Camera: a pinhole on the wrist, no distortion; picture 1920 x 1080 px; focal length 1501.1 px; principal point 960.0 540.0 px. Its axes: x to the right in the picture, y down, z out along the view. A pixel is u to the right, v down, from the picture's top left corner.
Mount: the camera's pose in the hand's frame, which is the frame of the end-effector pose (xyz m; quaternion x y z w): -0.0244 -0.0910 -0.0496 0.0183 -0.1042 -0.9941 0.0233
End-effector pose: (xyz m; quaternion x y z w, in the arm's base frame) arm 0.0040 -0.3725 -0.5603 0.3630 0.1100 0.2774 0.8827
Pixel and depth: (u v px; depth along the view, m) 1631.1 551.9 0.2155
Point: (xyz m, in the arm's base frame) -0.0179 -0.5689 -0.4856
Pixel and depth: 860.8 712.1 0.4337
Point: 0.1670 -0.6310 -0.3199
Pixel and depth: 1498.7 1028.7 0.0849
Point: 0.0140 -0.4866 -0.6051
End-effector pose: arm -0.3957 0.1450 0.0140 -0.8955 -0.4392 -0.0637 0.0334
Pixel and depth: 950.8 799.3 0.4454
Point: -0.4426 0.2081 -0.3887
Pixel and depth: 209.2 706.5 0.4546
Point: -0.2758 0.3597 -0.3674
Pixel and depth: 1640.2 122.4 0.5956
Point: -0.4089 -0.1632 -0.5180
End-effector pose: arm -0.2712 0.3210 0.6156 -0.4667 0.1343 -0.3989 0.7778
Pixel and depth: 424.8 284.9 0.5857
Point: 0.1932 0.5537 0.7952
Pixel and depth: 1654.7 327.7 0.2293
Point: -0.2753 0.5238 0.6938
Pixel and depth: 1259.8 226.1 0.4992
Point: -0.0730 0.7149 0.7189
